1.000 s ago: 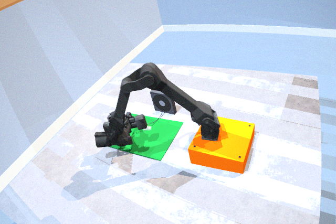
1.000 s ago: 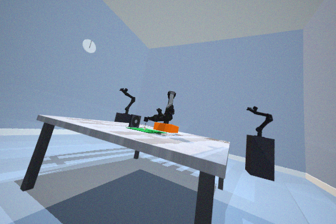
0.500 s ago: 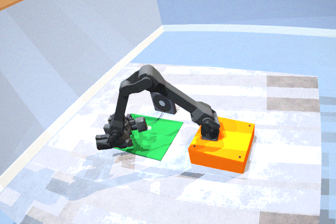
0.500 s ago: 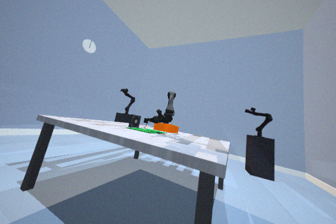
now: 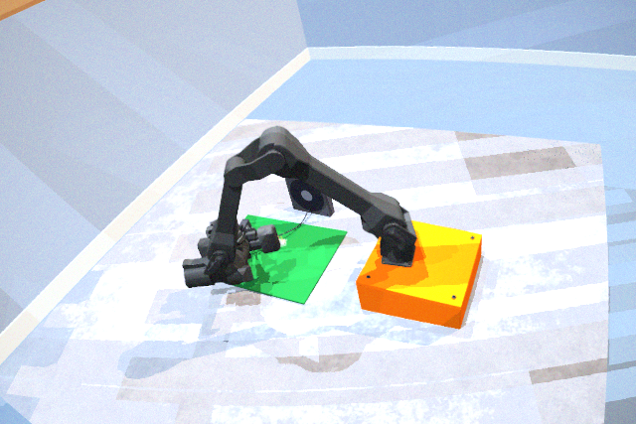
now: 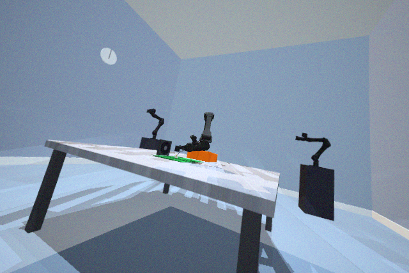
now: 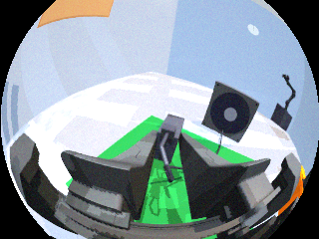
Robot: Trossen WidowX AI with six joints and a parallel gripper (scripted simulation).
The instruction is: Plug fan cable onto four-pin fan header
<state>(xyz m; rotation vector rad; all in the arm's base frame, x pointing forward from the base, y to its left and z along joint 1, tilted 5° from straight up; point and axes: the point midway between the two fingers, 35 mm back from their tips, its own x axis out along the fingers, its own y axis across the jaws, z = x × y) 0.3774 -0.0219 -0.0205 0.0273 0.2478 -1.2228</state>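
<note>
Now: gripper tip 100 mm above the green board and 60 mm past it. Round my gripper tip: black plug (10 mm to the right, 10 mm below); dark square fan (170 mm to the right, 110 mm behind, 20 mm below).
</note>
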